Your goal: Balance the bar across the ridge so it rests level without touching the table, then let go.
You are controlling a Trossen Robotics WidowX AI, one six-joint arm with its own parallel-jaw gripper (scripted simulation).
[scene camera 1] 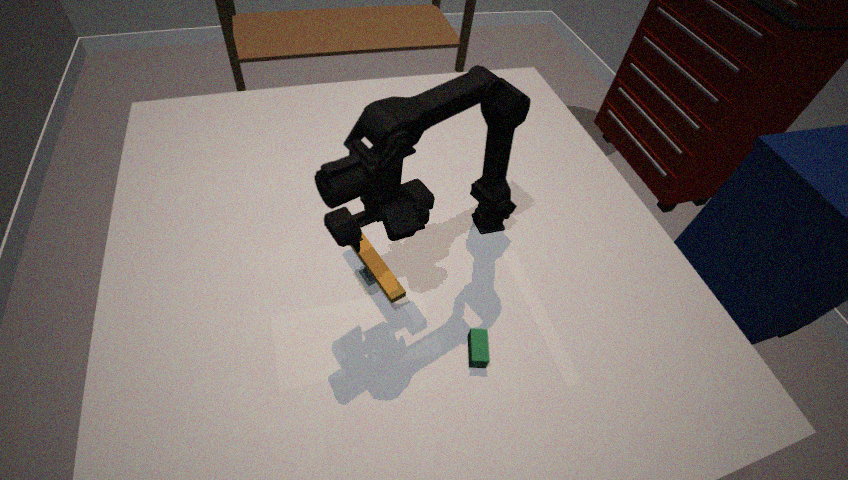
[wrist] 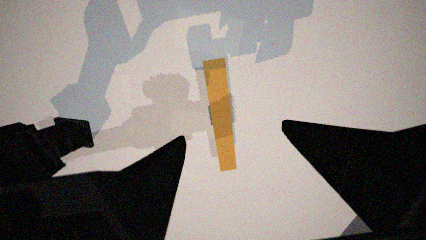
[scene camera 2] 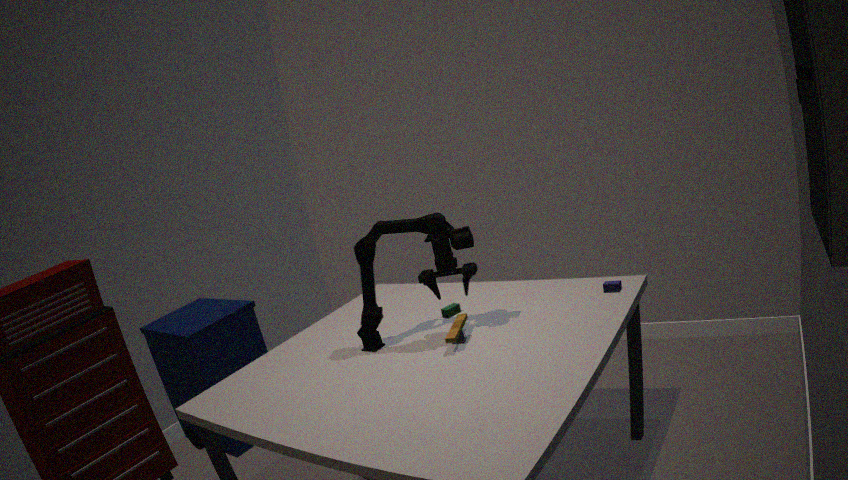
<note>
My gripper (scene camera 1: 379,241) is open, holding nothing. Also in view: a bar (scene camera 1: 385,279) and a green block (scene camera 1: 478,345).
The bar is seen too in the wrist view (wrist: 215,72). My gripper shows as well in the wrist view (wrist: 233,132) and in scene camera 2 (scene camera 2: 453,297). The wrist view does not show the green block: it is out of frame.
</note>
